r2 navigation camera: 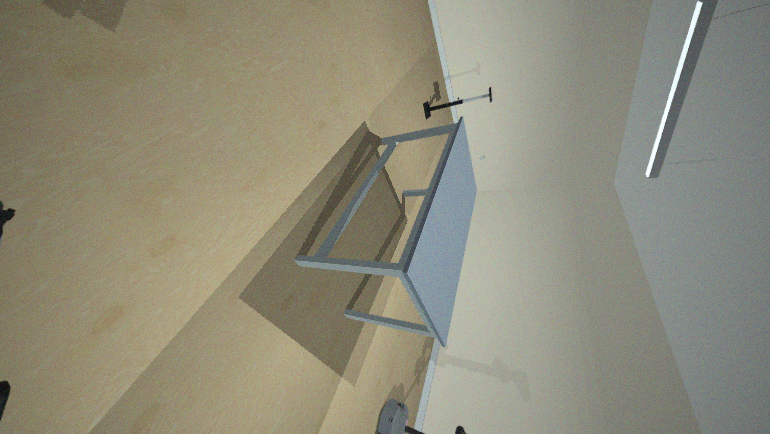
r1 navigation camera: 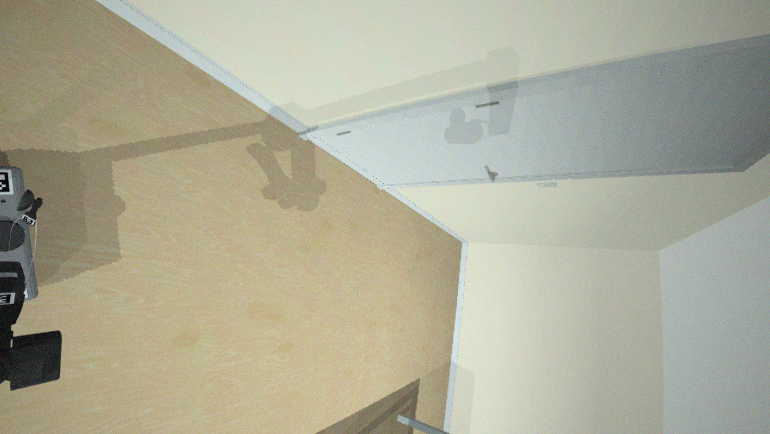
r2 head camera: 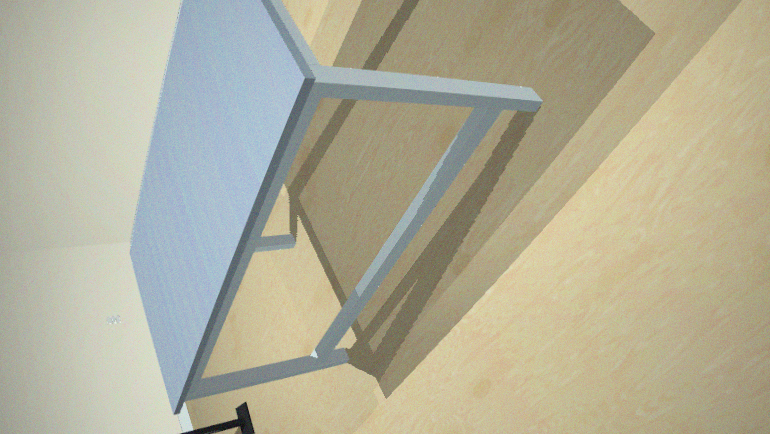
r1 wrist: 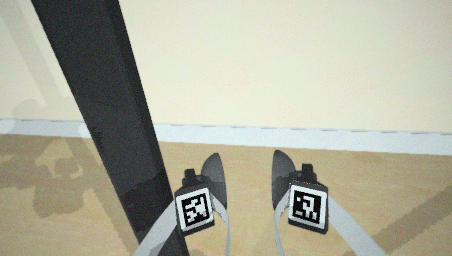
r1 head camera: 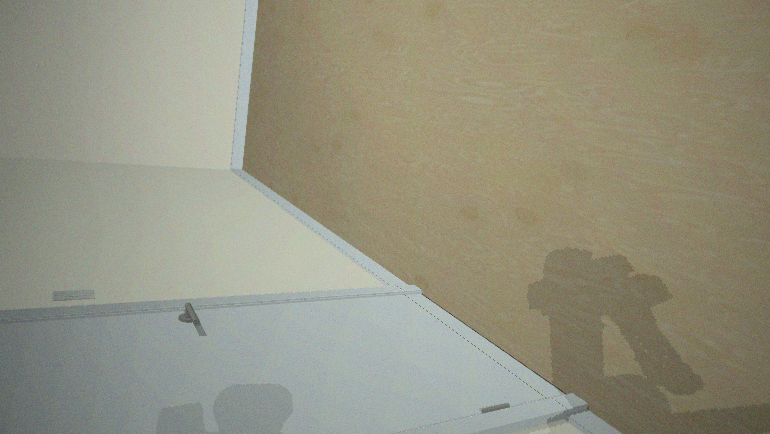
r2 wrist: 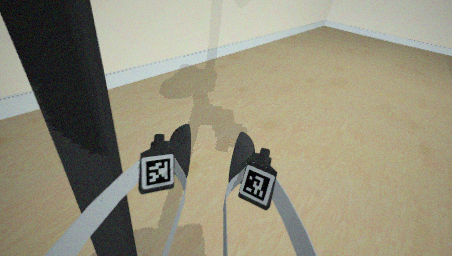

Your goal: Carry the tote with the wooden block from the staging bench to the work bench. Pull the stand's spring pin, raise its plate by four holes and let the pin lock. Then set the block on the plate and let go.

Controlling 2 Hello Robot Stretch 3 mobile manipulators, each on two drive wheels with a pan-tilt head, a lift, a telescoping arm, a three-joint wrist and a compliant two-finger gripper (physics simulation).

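r1's gripper [r1 wrist: 249, 177] is open in the r1 wrist view, over floor near a wall. r2's gripper [r2 wrist: 212, 154] is open in the r2 wrist view, also over floor. A bench [r2 head camera: 210, 161] [r2 navigation camera: 444, 215] has a blue top and grey legs; which bench it is, I cannot tell. Beyond its far end the stand [r2 navigation camera: 446, 105] stands on the floor near the wall, with a black base, black lower tube, light upper rod and small dark top plate. Part of its black base [r2 head camera: 245, 417] shows in the r2 head view. Its pin is too small to tell. The tote and wooden block do not show.
A door [r1 head camera: 242, 350] [r1 navigation camera: 420, 145] is in r1's wall. A grey bench leg [r1 navigation camera: 420, 423] enters at the bottom of the r1 navigation view. Part of a robot [r1 navigation camera: 16, 258] shows at its left edge. The other robot's grey base [r2 navigation camera: 392, 416] stands past the bench's near end.
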